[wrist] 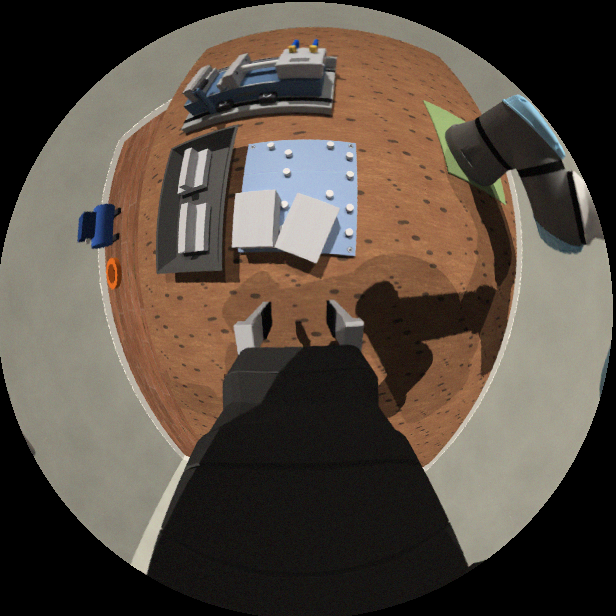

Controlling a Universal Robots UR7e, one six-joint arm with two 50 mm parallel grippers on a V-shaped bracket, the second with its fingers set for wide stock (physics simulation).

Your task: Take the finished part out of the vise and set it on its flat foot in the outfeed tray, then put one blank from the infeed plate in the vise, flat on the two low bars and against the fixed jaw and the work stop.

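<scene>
My gripper (298,322) is open and empty, high above the brown table, nearer than the infeed plate. The light blue infeed plate (304,192) carries white pegs and two grey blanks: one square to the plate (256,218), one skewed (307,226). The blue vise (261,77) stands at the far edge on a grey base; a grey block lies between its jaws, though which part it is I cannot tell. The dark grey outfeed tray (195,202) lies left of the plate and holds two grey parts (193,168) (192,228).
A blue fixture (97,225) and an orange ring (112,272) sit at the table's left edge. A green mat (459,146) lies at the right, partly covered by the arm's own links (517,155). The arm's shadow falls on the table right of the gripper.
</scene>
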